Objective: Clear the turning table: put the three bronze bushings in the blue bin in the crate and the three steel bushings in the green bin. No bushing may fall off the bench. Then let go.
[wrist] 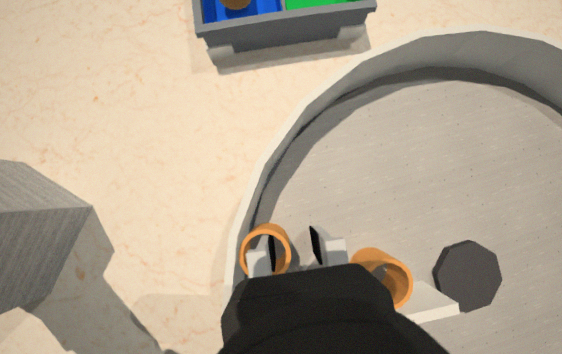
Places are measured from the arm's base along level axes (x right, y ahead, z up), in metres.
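Where they show: gripper, fingertip midpoint: [292, 241].
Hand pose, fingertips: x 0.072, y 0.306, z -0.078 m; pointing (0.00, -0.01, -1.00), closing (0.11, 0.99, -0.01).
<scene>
Things, the pixels of their top centre, and the offset from my fingertips. "spot": a spot on its surface instead. Level surfaces: height alone.
- turning table at its top centre: [470, 277] dy +0.146, dx +0.075, dz -0.009 m
- second bronze bushing at its top centre: [388, 284] dy +0.061, dx +0.045, dz +0.022 m
- blue bin at a spot on its surface: [267, 6] spot: dy +0.040, dx -0.265, dz -0.064 m
- crate at a spot on its surface: [285, 25] spot: dy +0.049, dx -0.213, dz -0.035 m
- dark many-sided hub at its top centre: [470, 277] dy +0.146, dx +0.075, dz -0.009 m
- pale bar at a spot on its surface: [432, 305] spot: dy +0.088, dx +0.066, dz +0.026 m
- bench at its surface level: dz -0.070 m
A bronze bushing [269, 227] shows as a ring beside the left wall of the turning table [400, 175]. My gripper [292, 241] is partly open with nothing between its fingers; the left finger overlaps this ring in the view, and whether they touch is unclear. A second bronze bushing [369, 256] lies tilted right of the right finger, partly behind the gripper body. Another bronze bushing [236, 3] is partly visible in the blue bin [267, 6] of the crate [285, 25]. Part of the green bin [320, 4] shows beside it. No steel bushing shows in this view.
A raised wall [450, 50] rings the turning table. A dark many-sided hub [467, 275] stands on it, with a pale bar [432, 305] left of the hub, near the second bushing. A large grey block [40, 245] stands at the left, casting a shadow on the bench [145, 130].
</scene>
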